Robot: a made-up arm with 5 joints.
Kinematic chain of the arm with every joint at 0, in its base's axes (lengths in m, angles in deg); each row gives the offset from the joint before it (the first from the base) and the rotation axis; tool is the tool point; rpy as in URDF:
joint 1: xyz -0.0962 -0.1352 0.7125 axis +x
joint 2: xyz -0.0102 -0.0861 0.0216 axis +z
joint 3: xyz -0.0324 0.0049 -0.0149 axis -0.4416 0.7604 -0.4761
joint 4: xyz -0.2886 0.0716 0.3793 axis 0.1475 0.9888 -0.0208
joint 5: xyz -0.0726 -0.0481 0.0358 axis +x
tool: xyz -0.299 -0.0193 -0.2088 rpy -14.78 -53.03 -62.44
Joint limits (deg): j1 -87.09..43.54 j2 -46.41..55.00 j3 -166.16..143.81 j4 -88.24..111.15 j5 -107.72..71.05
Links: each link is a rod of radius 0.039 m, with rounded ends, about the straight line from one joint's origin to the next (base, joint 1, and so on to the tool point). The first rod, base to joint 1, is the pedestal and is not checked.
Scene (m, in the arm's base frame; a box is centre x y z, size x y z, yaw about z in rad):
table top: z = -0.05
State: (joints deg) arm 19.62 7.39 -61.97 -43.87 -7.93
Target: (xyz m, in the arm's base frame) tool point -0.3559 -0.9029 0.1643
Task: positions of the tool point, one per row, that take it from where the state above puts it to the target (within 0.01 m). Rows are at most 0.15 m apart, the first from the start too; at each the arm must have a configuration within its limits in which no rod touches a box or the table.
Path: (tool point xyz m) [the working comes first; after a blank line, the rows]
Joints at the target: 29.44 42.71 -57.87 55.98 1.61
Straight joint move there: clear.

1: -0.4049 -0.3225 0.2337
2: -0.4561 -0.3915 0.1848
3: -0.4885 -0.4822 0.1489
4: -0.4962 -0.5876 0.1275
5: -0.4761 -0.6991 0.1222
6: -0.4283 -0.8073 0.1344
7: -0.3558 -0.9029 0.1642

